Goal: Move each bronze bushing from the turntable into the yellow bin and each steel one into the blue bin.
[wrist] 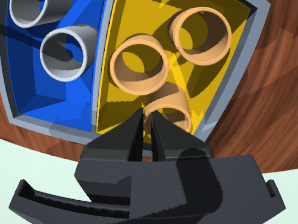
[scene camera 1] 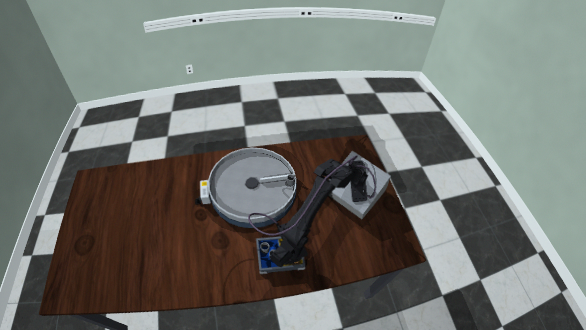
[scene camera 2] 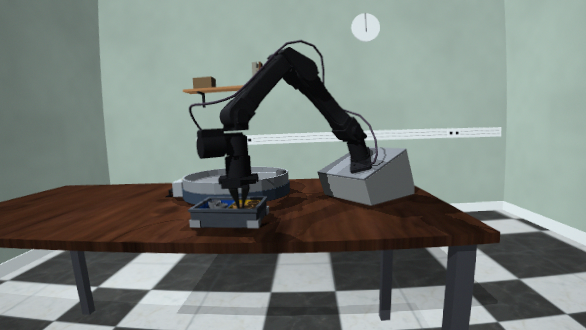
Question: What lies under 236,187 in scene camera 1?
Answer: A grey turntable.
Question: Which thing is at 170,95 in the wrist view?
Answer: A bronze bushing.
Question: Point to a bronze bushing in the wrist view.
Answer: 136,83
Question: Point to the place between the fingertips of the gripper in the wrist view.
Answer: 147,113
